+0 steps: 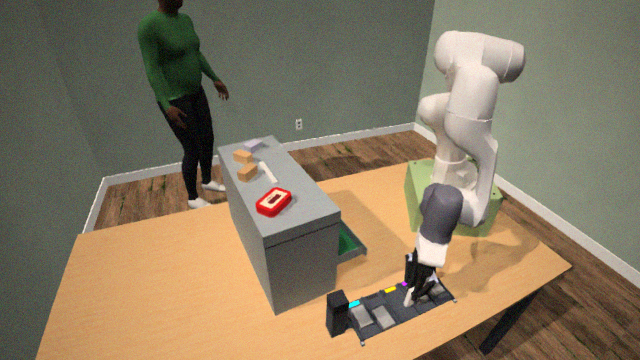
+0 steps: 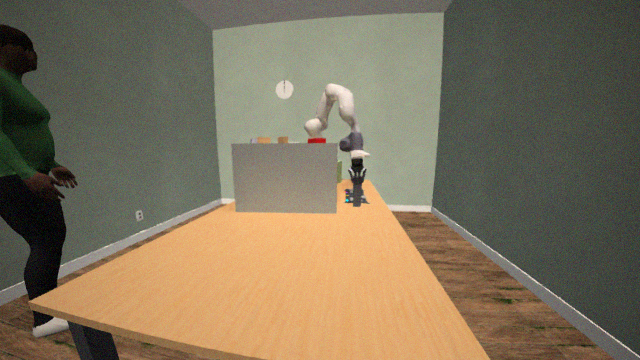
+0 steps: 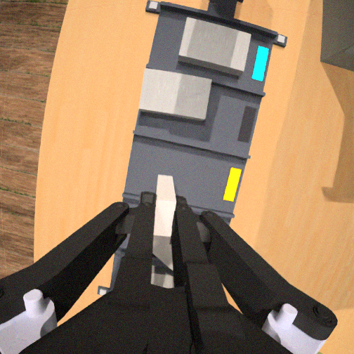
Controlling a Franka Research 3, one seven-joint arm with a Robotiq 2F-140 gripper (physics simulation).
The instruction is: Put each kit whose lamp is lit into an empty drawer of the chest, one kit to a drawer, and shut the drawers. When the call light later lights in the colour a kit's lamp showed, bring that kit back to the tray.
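Observation:
The tray has a lit cyan lamp, a dark lamp, a lit yellow lamp and a lit magenta lamp. A grey kit lies by the cyan lamp, another grey kit by the dark one. The yellow lamp's compartment shows no kit. Grey kit surface shows partly behind the fingers. My gripper is shut on nothing, low over the tray. The chest has one drawer standing open, its interior green.
A black post stands at the tray's end. On the chest's top are a red box, two orange blocks, a white bar and a lilac block. A person stands behind the table.

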